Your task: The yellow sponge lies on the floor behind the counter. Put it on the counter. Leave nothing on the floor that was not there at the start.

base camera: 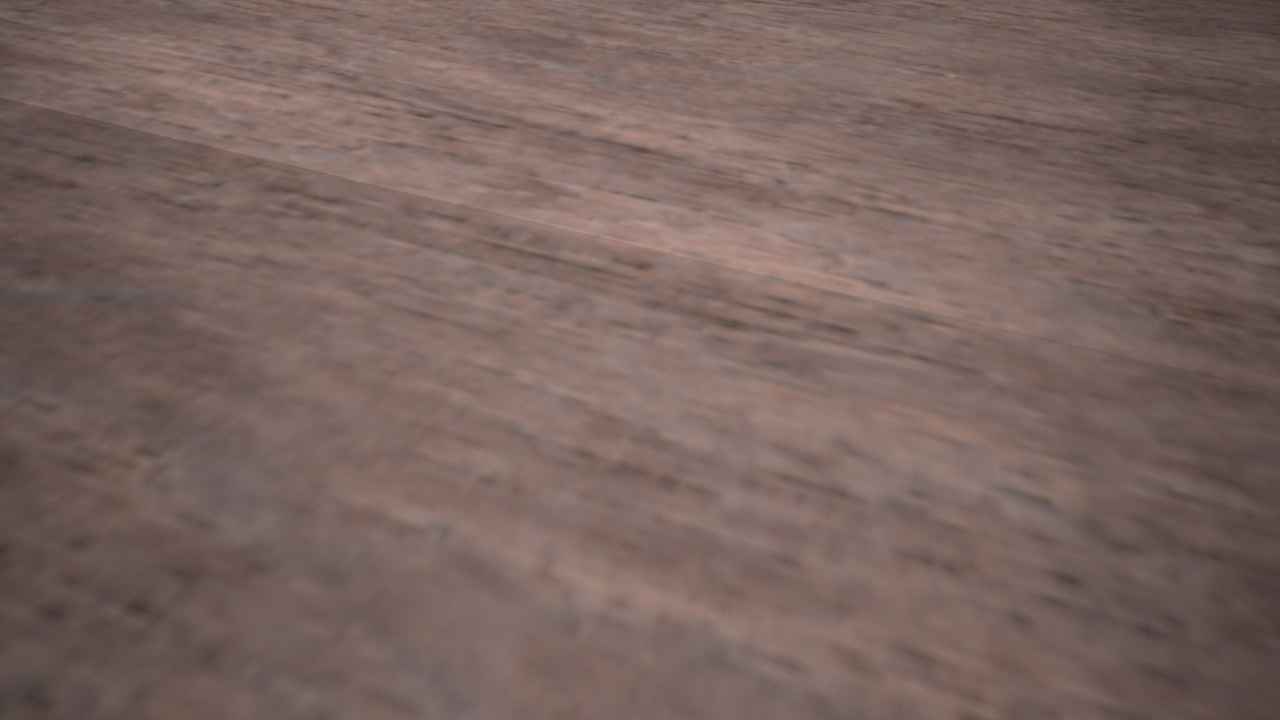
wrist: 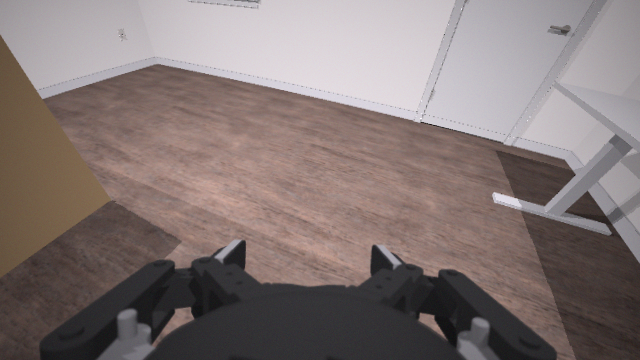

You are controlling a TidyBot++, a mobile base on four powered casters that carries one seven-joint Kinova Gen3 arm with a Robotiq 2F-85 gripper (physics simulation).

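Frame: origin at the arm's base, x left, y back, z up, level; metres.
Where they show: gripper, fingertip midpoint: (wrist: 308,256).
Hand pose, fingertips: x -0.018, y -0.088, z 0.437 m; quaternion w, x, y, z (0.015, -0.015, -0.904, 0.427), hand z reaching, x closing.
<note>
After its pixels a point has its place.
The yellow sponge does not show in the base camera view or in the wrist view. A tan-yellow upright panel (wrist: 42,165) @[x 1.086, y -0.772, z -0.060 m] stands at the left edge of the wrist view, with a dark shadow on the floor at its foot. It may be the side of the counter, but I cannot tell for sure. My gripper (wrist: 308,256) @[x -0.018, y -0.088, z 0.437 m] is open and empty in the wrist view, its two fingers wide apart with wood floor showing beyond them.
A white table (wrist: 600,107) @[x -1.206, y -0.796, z 0.324 m] stands at the right in the wrist view, its foot bar (wrist: 575,220) on the floor. A closed door (wrist: 500,70) @[x -1.561, y -1.841, z 0.188 m] is in the far wall (wrist: 325,45) @[x -0.202, y -2.458, z 0.121 m]. The base camera view shows wood floor (base camera: 626,402) @[x -0.015, y -0.438, z -0.396 m].
</note>
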